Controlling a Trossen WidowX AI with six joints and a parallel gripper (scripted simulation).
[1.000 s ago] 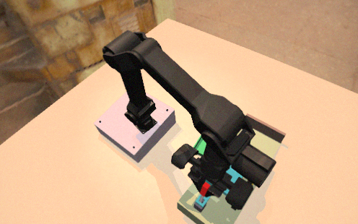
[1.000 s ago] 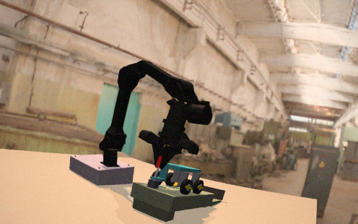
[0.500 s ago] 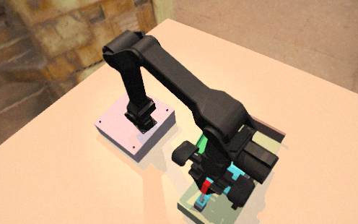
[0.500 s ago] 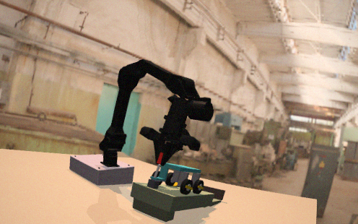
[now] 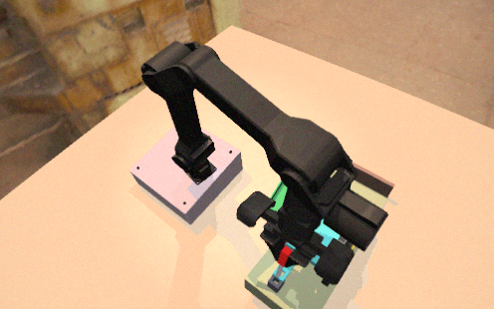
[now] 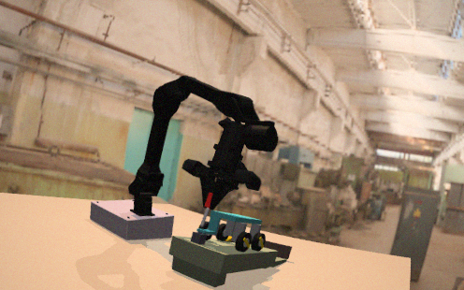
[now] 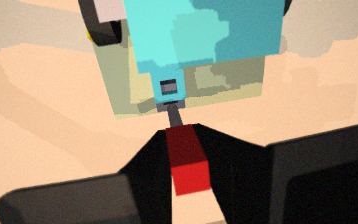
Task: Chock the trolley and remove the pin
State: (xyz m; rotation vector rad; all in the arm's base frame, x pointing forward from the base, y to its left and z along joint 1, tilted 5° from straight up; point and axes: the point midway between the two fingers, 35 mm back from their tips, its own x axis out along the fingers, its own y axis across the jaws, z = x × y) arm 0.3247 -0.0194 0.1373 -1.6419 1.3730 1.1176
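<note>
The yellow chock lies 18 cm to the left of my gripper tip, 9 cm below it and 7 cm behind it. Round my gripper tip: dark ramp lip 35 cm to the left, 14 cm below, 4 cm behind; cyan trolley 10 cm to the left, 6 cm below; red-headed stop pin right at my gripper tip.
</note>
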